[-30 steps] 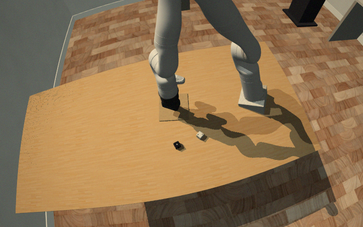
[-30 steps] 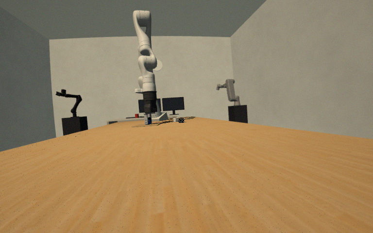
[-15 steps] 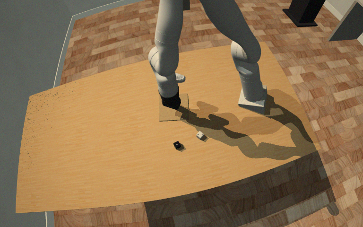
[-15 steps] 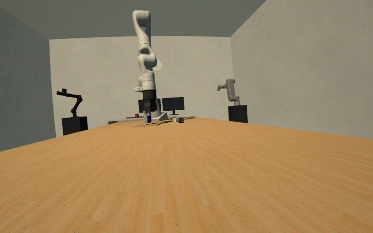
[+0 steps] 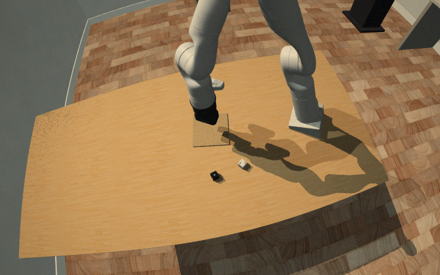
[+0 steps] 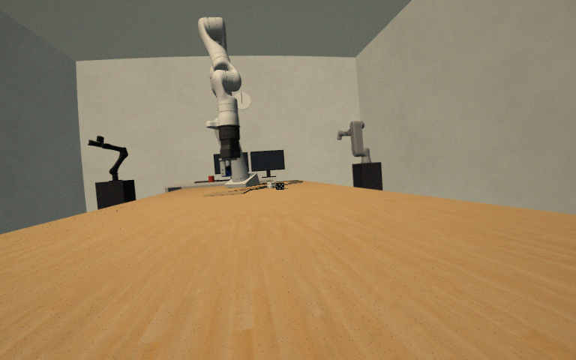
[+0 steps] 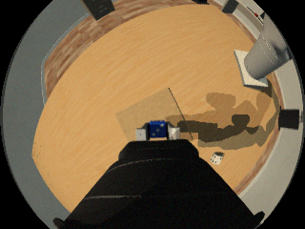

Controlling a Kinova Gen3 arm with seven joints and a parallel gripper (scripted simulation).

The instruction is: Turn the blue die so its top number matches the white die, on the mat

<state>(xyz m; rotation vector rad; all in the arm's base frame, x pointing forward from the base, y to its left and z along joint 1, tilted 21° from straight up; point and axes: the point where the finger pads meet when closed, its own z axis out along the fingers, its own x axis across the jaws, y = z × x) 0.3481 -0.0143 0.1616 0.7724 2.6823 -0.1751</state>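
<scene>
The tan mat lies 10 mm ahead of my hand and 80 mm below it. Round my hand: blue die (10 mm below); then black die (30 mm ahead, 190 mm to the left, 70 mm below); then white die (70 mm behind, 170 mm to the left, 70 mm below).
</scene>
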